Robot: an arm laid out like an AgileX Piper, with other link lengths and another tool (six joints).
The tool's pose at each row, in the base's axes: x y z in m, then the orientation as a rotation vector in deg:
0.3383 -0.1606 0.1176 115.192 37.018 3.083
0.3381 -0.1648 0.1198 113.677 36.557 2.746
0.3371 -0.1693 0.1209 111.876 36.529 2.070
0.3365 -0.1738 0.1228 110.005 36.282 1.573
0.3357 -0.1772 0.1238 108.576 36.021 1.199
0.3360 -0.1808 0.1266 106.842 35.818 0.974
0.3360 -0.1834 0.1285 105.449 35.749 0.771
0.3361 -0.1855 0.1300 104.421 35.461 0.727
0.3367 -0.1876 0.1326 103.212 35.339 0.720
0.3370 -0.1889 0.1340 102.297 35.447 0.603
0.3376 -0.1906 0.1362 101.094 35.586 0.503
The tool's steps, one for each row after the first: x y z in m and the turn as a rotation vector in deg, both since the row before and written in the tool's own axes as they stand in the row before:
-0.0026 0.0033 0.0022 -1.449 -0.680 -0.179
-0.0032 0.0021 0.0028 -1.566 -0.753 -0.685
-0.0030 0.0028 0.0027 -1.706 -0.750 -0.482
-0.0024 0.0015 0.0022 -1.316 -0.606 -0.321
-0.0021 0.0035 0.0020 -1.626 -0.524 -0.364
-0.0016 0.0023 0.0015 -1.285 -0.386 -0.369
-0.0012 0.0018 0.0013 -1.010 -0.341 -0.065
-0.0011 0.0030 0.0011 -1.163 -0.253 -0.199
-0.0007 0.0016 0.0008 -0.823 -0.155 -0.339
-0.0009 0.0025 0.0010 -1.094 -0.168 -0.420

